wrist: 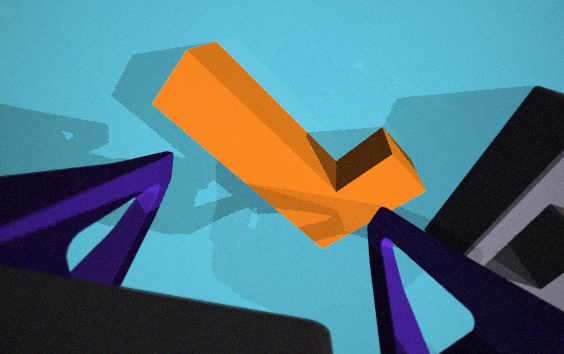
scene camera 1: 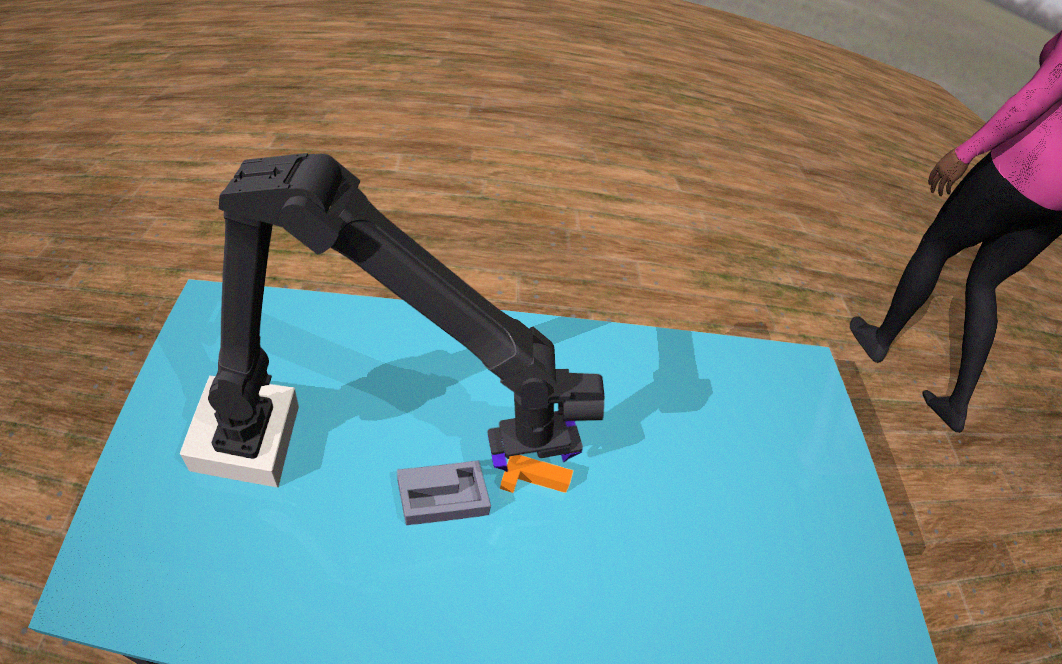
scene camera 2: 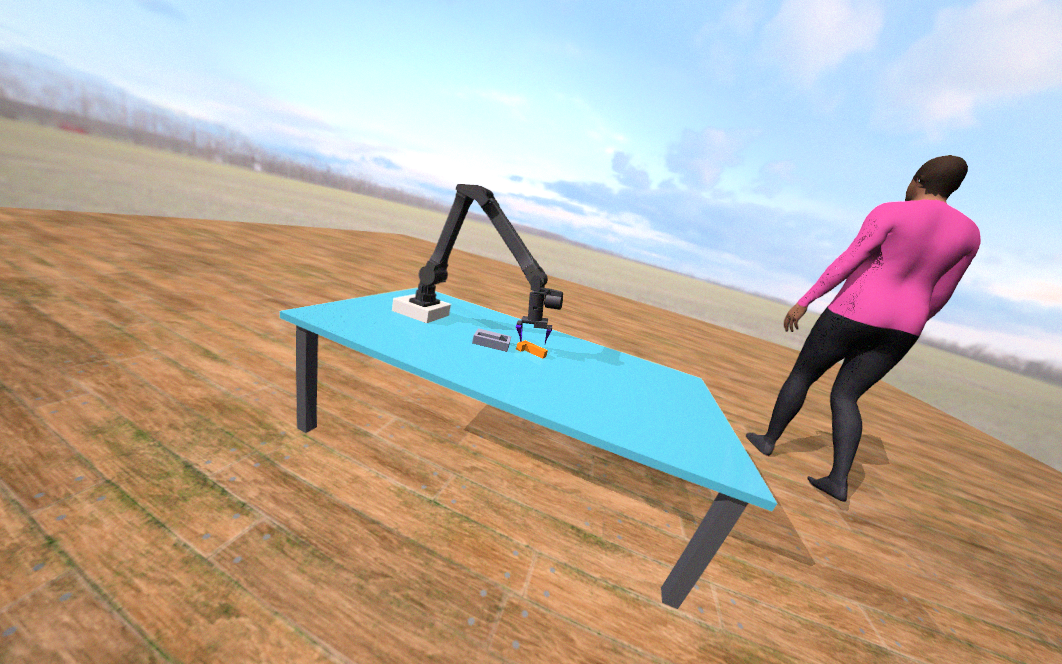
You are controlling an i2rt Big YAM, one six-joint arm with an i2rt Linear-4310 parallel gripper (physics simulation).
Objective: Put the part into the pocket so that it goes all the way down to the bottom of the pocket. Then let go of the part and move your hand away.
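Places are measured from the arm's base along level axes (x left, y back, z up), in centimetres.
Where they show: gripper, fingertip midpoint: (wrist: 279, 192) (scene camera 1: 534, 463) (scene camera 2: 533, 343); arm's base, origin of the base link: (scene camera 1: 243, 426) (scene camera 2: 424, 302).
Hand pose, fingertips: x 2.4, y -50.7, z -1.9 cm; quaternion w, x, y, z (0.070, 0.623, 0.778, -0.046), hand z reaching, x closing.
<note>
Each offset is from my fingertips to the top centre of the thing. Level surfaces: height alone.
An orange L-shaped part {dx -1.8, dy -0.7, dz -0.8 cm} (scene camera 1: 548, 474) (scene camera 2: 534, 350) (wrist: 240, 135) lies on the table beside the grey block, its long arm pointing away from the block. The grey block {dx -6.6, dy +14.8, dz -0.2 cm} (scene camera 1: 446, 516) (scene camera 2: 491, 342) (wrist: 530, 205) has an empty L-shaped pocket in its top. In the wrist view part of the block shows at the right edge. My gripper (scene camera 1: 535, 457) (scene camera 2: 534, 341) (wrist: 279, 192) is wide open, pointing down low over the part's corner end. In the wrist view one purple fingertip is left of the part and apart from it; the other overlaps the part's edge near its corner. Contact cannot be told.
The arm's white base block (scene camera 1: 231, 467) (scene camera 2: 415, 310) stands at the left of the blue table {dz -3.8 cm} (scene camera 1: 665, 563) (scene camera 2: 626, 407). A person in a pink top (scene camera 1: 1025, 148) (scene camera 2: 908, 258) stands on the floor beyond the table's right end.
</note>
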